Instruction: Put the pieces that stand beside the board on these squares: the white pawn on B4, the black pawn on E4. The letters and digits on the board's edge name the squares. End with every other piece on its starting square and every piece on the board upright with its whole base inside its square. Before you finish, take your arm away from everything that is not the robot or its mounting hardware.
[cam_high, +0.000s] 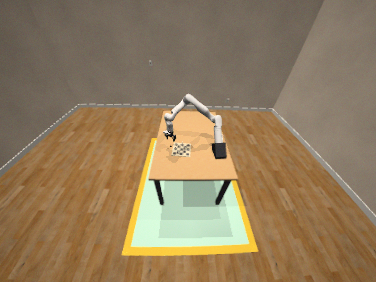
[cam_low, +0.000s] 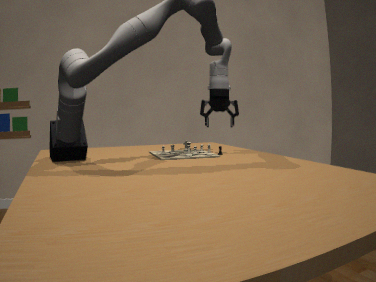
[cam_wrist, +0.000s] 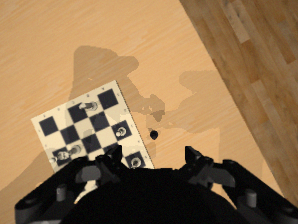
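Now: the black pawn 100 mm below my hand. Round my hand: chessboard: 130 mm behind, 110 mm below, 60 mm to the left.
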